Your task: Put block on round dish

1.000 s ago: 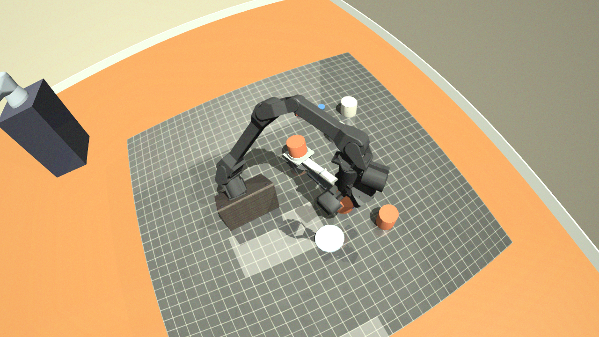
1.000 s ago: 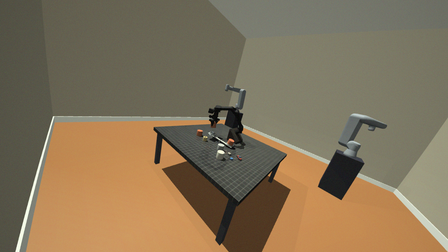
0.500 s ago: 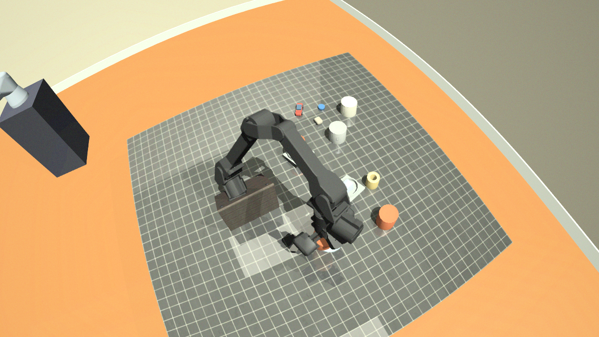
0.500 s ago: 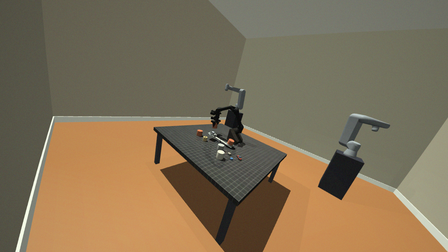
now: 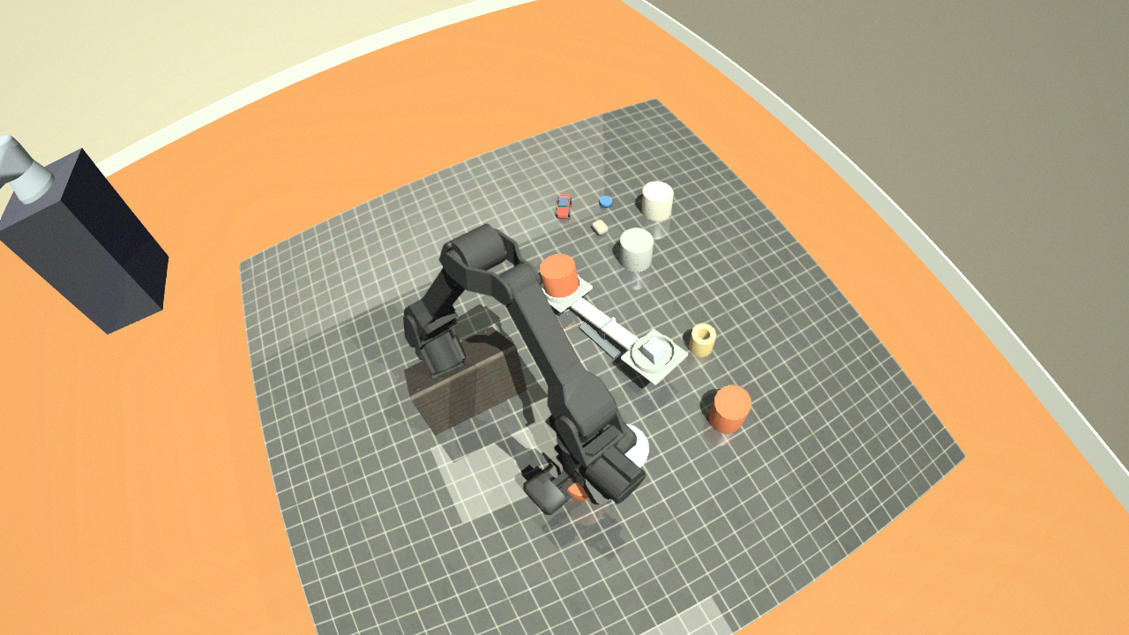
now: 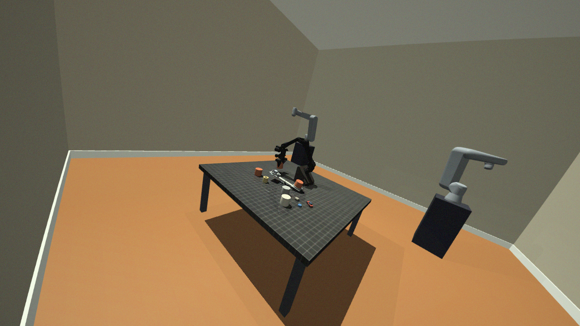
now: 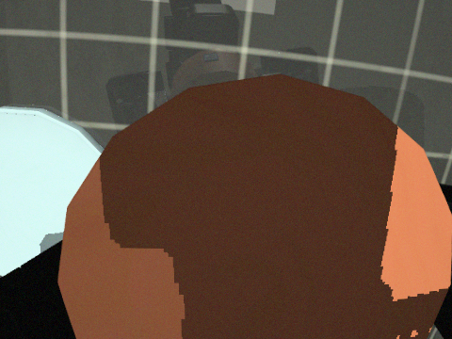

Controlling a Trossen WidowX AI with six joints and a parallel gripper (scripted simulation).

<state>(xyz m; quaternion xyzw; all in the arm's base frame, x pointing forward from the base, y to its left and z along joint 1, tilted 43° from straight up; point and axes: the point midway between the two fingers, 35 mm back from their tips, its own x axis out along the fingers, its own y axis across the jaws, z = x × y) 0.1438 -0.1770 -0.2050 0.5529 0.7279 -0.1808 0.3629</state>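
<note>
Now: gripper tip 210 mm short of the grey block, 170 mm to the right of it and 20 mm below it. From my gripper tip the other things lie so: yellow spool: 330 mm ahead, 190 mm to the left, 50 mm below; red toy car: 210 mm ahead, 650 mm to the left, 60 mm below; round white dish: 90 mm ahead, 50 mm to the left, 70 mm below.
</note>
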